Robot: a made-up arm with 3 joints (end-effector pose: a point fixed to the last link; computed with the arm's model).
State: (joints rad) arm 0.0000 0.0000 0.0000
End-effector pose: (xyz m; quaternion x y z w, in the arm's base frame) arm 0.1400 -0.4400 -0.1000 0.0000 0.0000 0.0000 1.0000
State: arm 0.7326 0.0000 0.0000
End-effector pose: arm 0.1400 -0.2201 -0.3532 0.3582 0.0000 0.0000 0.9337
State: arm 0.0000 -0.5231 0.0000
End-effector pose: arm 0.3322 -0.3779 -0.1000 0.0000 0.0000 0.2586 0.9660
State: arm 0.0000 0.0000 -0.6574
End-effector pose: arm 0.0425 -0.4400 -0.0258 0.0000 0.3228 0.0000 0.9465
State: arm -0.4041 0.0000 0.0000
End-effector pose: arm 0.1400 -0.4675 0.0859 -0.2007 0.0000 0.0000 0.9797
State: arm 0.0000 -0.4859 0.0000
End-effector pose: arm 0.3198 -0.3855 -0.1000 0.0000 0.0000 0.2406 0.9706
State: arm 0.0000 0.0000 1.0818
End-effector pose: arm 0.3307 -0.4400 -0.0575 0.0000 -0.5149 0.0000 0.8572
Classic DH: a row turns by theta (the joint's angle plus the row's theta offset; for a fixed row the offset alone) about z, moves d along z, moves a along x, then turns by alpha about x. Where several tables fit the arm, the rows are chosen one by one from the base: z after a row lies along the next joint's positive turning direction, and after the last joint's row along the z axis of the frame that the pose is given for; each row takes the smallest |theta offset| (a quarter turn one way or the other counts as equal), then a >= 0, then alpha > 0; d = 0 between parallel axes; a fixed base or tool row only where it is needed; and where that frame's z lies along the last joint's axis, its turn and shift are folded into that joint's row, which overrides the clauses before.
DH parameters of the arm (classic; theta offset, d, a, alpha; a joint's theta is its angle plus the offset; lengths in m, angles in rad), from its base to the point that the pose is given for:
base (fixed): 1.5708 0.06 0 1.5708
joint 1: 0 0.12 -0.05 1.5708
joint 2: 1.5708 -0.02 0.08 -1.5708
joint 3: 0 0.39 -0.06 -1.5708
tool (fixed): 0 -0.18 0 0

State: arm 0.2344 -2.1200 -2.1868
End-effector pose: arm 0.4695 0.0825 0.2575 -0.7432 0.3844 0.4488 0.3137
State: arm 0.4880 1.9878 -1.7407
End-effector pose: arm -0.2012 0.1145 0.2448 0.7068 0.5352 -0.4235 0.1863
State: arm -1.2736 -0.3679 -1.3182
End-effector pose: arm 0.1583 -0.1011 0.5030 -0.5522 0.5701 -0.2417 0.5583
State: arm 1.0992 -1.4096 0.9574
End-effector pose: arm 0.5359 0.1534 0.0688 0.6077 -0.5996 0.3071 0.4207
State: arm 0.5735 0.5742 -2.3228
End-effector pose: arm -0.1006 -0.4136 0.0152 0.3571 0.8758 0.1407 0.2927
